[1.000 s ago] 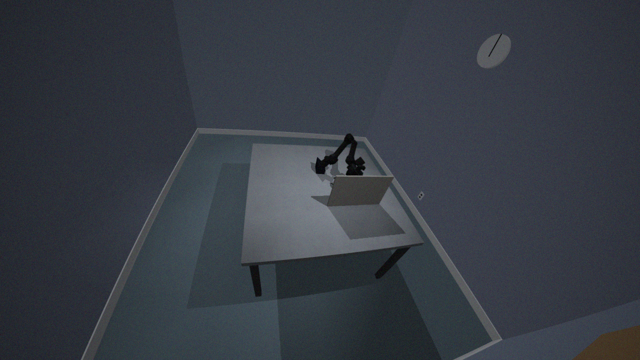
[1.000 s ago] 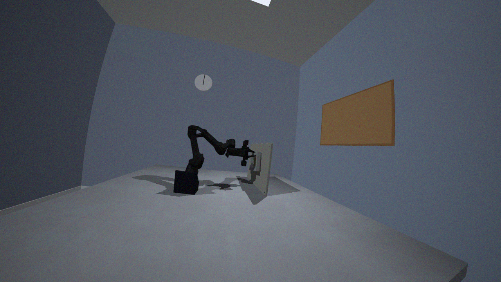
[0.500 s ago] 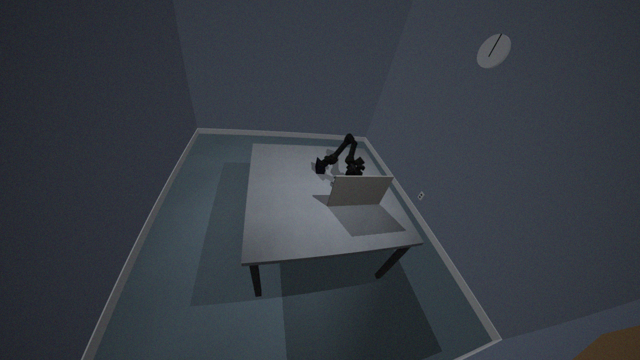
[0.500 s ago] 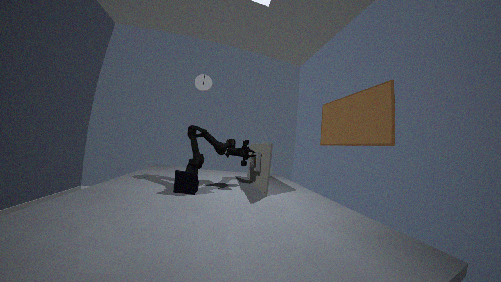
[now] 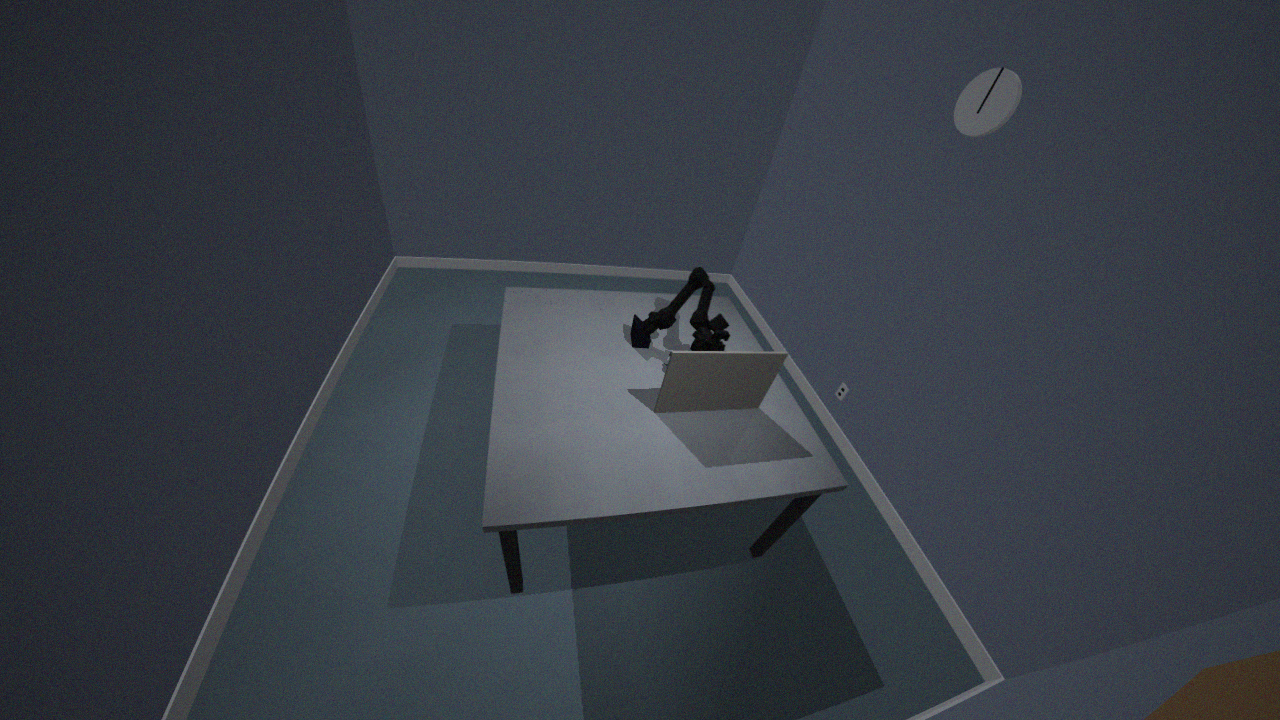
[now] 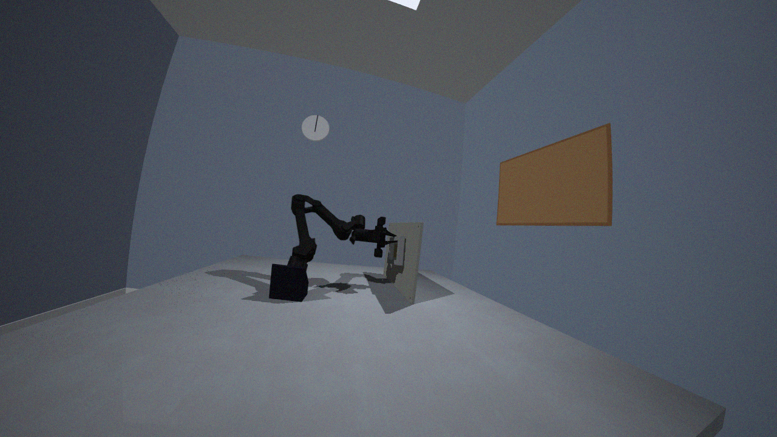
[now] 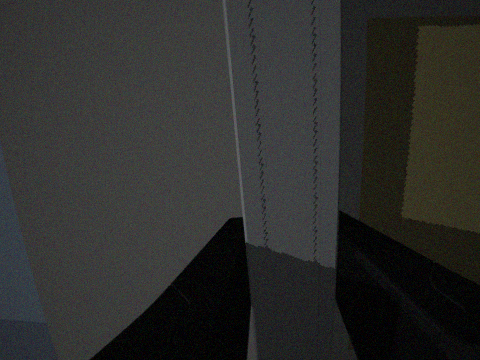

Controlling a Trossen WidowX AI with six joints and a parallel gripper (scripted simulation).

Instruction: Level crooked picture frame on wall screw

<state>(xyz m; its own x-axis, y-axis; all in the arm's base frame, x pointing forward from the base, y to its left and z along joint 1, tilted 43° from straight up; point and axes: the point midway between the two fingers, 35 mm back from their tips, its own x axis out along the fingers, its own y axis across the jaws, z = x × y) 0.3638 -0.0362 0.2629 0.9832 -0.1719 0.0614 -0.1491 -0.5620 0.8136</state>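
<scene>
Now: gripper tip 50 mm above the picture frame. Also, from my gripper tip: wall panel 70 mm below, 20 mm to the left, 20 mm ahead.
</scene>
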